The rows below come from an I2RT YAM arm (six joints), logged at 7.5 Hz.
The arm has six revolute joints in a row. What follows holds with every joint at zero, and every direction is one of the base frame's.
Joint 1 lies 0.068 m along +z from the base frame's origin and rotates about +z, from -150 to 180 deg.
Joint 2 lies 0.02 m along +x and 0.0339 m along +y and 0.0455 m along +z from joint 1 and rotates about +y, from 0 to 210 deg.
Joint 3 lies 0.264 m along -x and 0.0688 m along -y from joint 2 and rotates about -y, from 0 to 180 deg.
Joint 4 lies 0.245 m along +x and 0.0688 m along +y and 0.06 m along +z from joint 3 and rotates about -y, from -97 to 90 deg.
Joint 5 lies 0.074 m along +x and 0.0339 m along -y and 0.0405 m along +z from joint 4 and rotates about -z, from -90 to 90 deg.
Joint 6 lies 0.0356 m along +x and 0.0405 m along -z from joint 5 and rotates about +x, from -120 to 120 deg.
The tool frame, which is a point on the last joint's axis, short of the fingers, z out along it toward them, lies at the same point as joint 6; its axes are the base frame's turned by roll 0, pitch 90 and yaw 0 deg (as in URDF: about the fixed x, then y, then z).
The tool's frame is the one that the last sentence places.
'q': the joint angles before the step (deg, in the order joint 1, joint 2, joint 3, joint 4, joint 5, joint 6). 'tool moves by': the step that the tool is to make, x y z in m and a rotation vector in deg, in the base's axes. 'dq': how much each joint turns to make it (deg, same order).
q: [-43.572 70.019 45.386 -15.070 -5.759 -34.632]
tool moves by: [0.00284 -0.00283 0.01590 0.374 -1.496 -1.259]
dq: [0.000 0.109 3.388 -2.273 0.153 1.814]
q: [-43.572 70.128 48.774 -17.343 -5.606 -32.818]
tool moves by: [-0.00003 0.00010 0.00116 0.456 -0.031 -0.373]
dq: [0.023 -0.001 0.348 -0.590 0.088 0.525]
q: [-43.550 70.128 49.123 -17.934 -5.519 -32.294]
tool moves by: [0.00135 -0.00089 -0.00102 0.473 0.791 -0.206]
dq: [0.111 0.634 0.482 -0.743 0.372 0.045]
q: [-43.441 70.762 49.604 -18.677 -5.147 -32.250]
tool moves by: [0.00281 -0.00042 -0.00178 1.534 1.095 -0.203]
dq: [0.372 1.072 0.897 -1.616 0.196 0.655]
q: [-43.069 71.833 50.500 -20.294 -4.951 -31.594]
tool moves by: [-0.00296 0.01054 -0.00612 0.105 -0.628 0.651]
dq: [1.268 -2.143 -2.951 1.267 0.131 0.787]
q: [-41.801 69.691 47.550 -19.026 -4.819 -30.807]
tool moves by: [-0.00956 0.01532 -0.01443 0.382 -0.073 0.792]
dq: [1.203 -3.694 -5.487 1.640 0.088 0.525]
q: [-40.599 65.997 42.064 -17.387 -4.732 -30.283]
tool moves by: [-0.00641 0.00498 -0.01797 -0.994 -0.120 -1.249]
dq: [0.129 -1.333 -5.159 4.591 1.485 0.392]
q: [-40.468 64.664 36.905 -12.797 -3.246 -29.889]
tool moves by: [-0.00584 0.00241 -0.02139 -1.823 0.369 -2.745]
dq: [-0.001 -0.109 -5.441 6.250 3.147 0.524]
